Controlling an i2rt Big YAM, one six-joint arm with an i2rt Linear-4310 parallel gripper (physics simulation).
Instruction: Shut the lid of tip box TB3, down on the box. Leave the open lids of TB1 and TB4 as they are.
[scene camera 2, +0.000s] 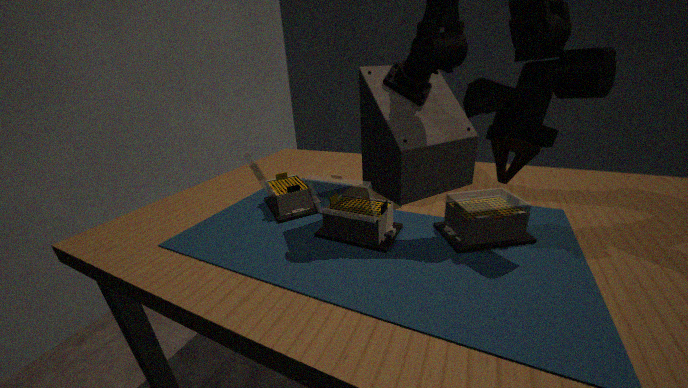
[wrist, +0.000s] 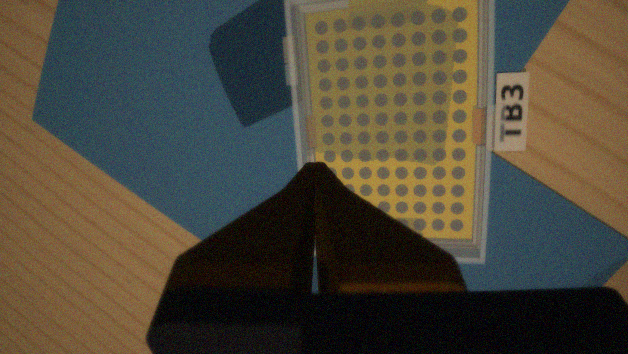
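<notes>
Tip box TB3 stands at the right of the mat in the scene view. Its clear lid lies over the yellow tip rack and looks level and down on the box; whether it is fully seated I cannot tell. The TB3 label shows beside it in the wrist view. My gripper is shut and empty, its fingertips over one long edge of the lid in the wrist view. Any gap between tips and lid is hard to judge.
Two other tip boxes, a middle one and a left one, have raised clear lids; their labels are not readable. The blue mat lies on the wooden table. The arm's grey pedestal stands behind.
</notes>
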